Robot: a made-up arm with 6 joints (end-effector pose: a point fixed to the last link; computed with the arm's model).
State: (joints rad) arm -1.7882 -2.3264 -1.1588 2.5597 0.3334 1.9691
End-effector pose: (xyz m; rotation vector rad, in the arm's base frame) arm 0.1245 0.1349 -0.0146 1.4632 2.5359 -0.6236
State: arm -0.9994 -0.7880 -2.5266 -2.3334 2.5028 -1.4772
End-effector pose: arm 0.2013 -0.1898 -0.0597 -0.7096 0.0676 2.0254
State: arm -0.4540 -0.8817 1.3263 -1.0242 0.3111 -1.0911
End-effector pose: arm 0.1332 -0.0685 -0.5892 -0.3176 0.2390 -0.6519
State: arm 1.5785 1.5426 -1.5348 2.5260 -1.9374 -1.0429
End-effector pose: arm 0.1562 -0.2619 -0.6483 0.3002 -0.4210 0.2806
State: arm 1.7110 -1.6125 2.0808 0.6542 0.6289 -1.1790
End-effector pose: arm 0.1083 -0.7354 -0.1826 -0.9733 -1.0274 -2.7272
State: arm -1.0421 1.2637 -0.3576 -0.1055 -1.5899 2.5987
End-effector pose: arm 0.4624 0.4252 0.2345 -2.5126 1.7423 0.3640
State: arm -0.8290 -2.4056 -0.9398 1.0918 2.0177 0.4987
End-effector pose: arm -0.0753 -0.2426 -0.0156 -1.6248 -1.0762 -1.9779
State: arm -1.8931 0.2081 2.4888 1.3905 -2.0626 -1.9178
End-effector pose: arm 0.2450 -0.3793 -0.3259 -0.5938 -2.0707 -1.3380
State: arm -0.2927 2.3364 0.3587 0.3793 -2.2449 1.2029
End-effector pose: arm 0.6746 0.0966 0.0723 2.1560 -2.0609 -0.6292
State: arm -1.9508 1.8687 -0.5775 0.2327 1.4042 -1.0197
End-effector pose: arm 0.4208 0.1075 -0.0159 -0.2205 -0.7241 -0.8304
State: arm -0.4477 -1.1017 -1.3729 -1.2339 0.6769 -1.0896
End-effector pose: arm 0.5147 -0.0534 0.3724 0.5116 -2.2162 -0.7525
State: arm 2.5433 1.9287 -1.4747 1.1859 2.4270 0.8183
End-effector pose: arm -0.2530 -0.3875 0.3025 0.9080 2.1391 0.8911
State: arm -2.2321 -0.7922 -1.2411 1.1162 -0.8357 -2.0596
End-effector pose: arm 0.0495 -0.5933 -0.0075 -0.7623 -0.1039 0.6635
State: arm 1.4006 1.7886 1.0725 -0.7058 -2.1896 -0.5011
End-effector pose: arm 0.3715 0.2249 0.2605 -2.5076 1.3804 -0.4324
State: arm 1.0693 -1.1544 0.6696 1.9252 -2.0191 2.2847
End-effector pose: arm 0.5612 -0.2788 0.1075 -0.4293 0.1234 0.6545
